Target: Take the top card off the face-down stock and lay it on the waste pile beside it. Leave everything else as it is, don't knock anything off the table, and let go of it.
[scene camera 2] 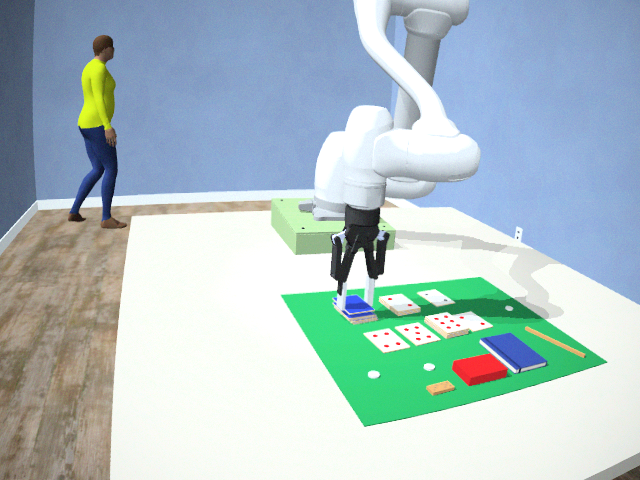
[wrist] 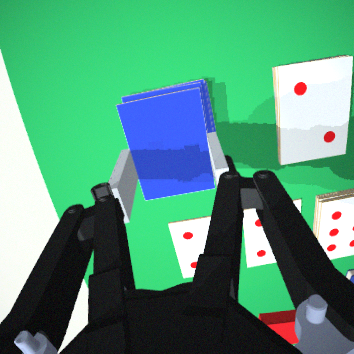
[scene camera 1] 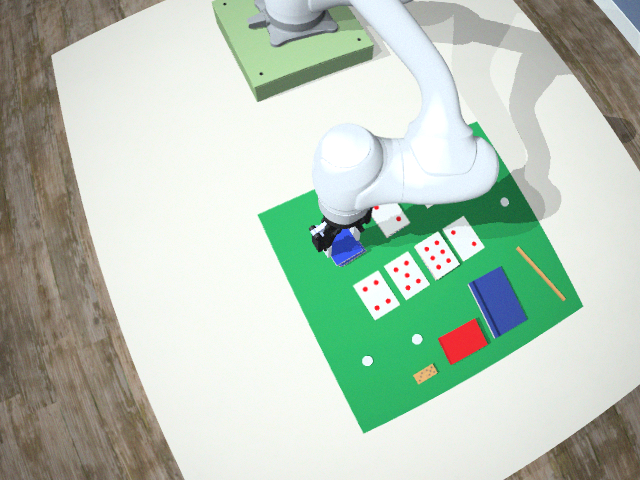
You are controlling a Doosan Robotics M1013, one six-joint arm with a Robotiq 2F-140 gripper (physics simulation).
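Places are measured from the arm's base along level axes (x ahead, y left, z up), in millimetres.
Pixels of known places: gripper, fingertip midpoint: (scene camera 2: 354, 306) (wrist: 170, 154) (scene camera 1: 340, 243); arm's base at its link origin: (scene camera 2: 335, 212) (scene camera 1: 295, 15).
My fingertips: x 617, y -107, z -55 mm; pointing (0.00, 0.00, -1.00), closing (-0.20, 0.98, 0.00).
Ahead of a thing's pixels: the offset from my fingertips to its top centre. Level surfaces: height alone.
My gripper (scene camera 1: 342, 243) (scene camera 2: 355, 307) (wrist: 170, 154) is shut on the blue top card @(6 mm back, 1 mm right, 3 mm up) (scene camera 1: 347, 251) (scene camera 2: 353, 301) (wrist: 162, 130), one pale fingertip at each long edge. The card is face down and roughly level. In scene camera 2 it is a little above the face-down stock (scene camera 2: 364, 319) (wrist: 210, 107), with a narrow gap between them. Part of the stock is hidden under the card. The waste pile @(34 mm back, 125 mm left, 13 mm down) (scene camera 1: 391, 222) (scene camera 2: 399, 304) (wrist: 315, 110), face up with two red pips on top, lies beside the stock; the arm covers part of it in scene camera 1.
Face-up cards @(128 mm ahead, 36 mm left, 22 mm down) (scene camera 1: 376, 295) (scene camera 2: 386, 340) (wrist: 190, 240) lie in a row on the green mat @(25 mm down) (scene camera 1: 330, 330) (scene camera 2: 341, 361). Further off are a red box @(295 mm ahead, 175 mm left, 5 mm down) (scene camera 1: 462, 341) (scene camera 2: 479, 368), a blue book @(245 mm ahead, 287 mm left, 13 mm down) (scene camera 1: 500, 304) (scene camera 2: 514, 352), a stick @(227 mm ahead, 423 mm left, 18 mm down) (scene camera 1: 540, 273) (scene camera 2: 555, 342), a domino @(329 mm ahead, 73 mm left, 17 mm down) (scene camera 1: 425, 373) (scene camera 2: 440, 388) and white discs @(250 mm ahead, 83 mm left, 21 mm down) (scene camera 1: 417, 338) (scene camera 2: 429, 366).
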